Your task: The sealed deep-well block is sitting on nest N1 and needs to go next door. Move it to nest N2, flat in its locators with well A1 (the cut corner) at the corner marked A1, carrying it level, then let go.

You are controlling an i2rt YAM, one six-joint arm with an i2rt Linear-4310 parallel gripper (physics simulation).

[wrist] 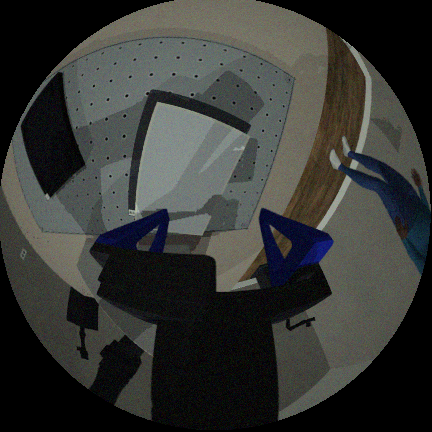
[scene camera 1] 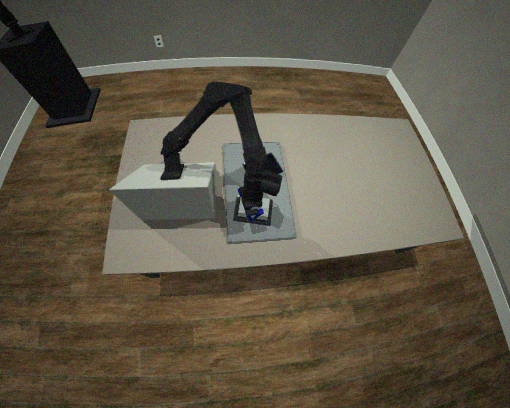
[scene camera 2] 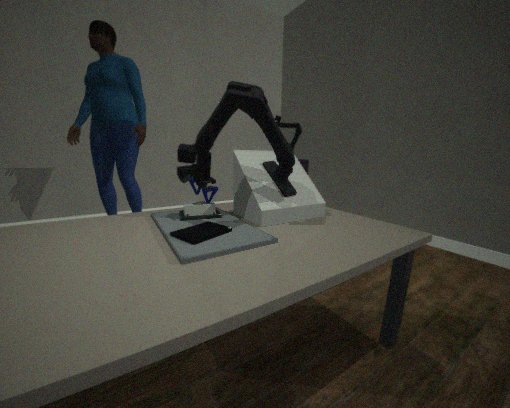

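Pixels of known places: gripper, between the fingertips: [wrist: 213, 213] [scene camera 1: 249, 211] [scene camera 2: 202, 198]; arm's base, origin of its link: [wrist: 143, 332] [scene camera 1: 173, 172] [scene camera 2: 278, 178].
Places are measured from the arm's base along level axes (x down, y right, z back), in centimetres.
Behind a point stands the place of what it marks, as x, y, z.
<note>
The sealed deep-well block [scene camera 1: 266, 205] {10.1, 14.3, -36.8} [scene camera 2: 197, 210] {12.2, 10.1, -34.0} [wrist: 180, 155] {10.1, 13.6, -34.3} is pale and flat-topped and sits in the dark frame of nest N1 [scene camera 1: 245, 219] {14.3, 18.1, -27.5} [wrist: 136, 150] {14.3, 8.7, -34.2}. A small white tag shows at the nest's near-left corner in the wrist view. Nest N2 [scene camera 2: 200, 233] {14.3, -11.0, -41.1} [wrist: 52, 140] {14.3, -5.0, -38.5} is a black rectangle beside it, with a small pale mark at one corner; the arm seems to hide it in scene camera 1. My gripper [scene camera 1: 248, 205] {8.9, 16.7, -29.0} [scene camera 2: 203, 197] {8.9, 16.7, -29.0} [wrist: 213, 213] {8.9, 16.7, -29.0} is open, its blue fingers apart and empty, just above the block. The block's cut corner is not clear.
Both nests stand on a grey perforated board [scene camera 1: 235, 155] {15.5, -16.9, -26.9} [scene camera 2: 250, 240] {15.5, -21.9, -29.4} [wrist: 160, 65] {15.5, 10.5, -44.5} on the table [scene camera 1: 360, 175] {16.7, -0.1, -92.0} [scene camera 2: 100, 300] {16.8, -29.9, -68.6}. The arm's white wedge-shaped base [scene camera 1: 175, 202] {-0.9, 14.0, -1.2} [scene camera 2: 280, 212] {11.9, -10.9, -7.9} stands beside the board. A person [scene camera 2: 115, 100] [wrist: 385, 185] stands beyond the table.
</note>
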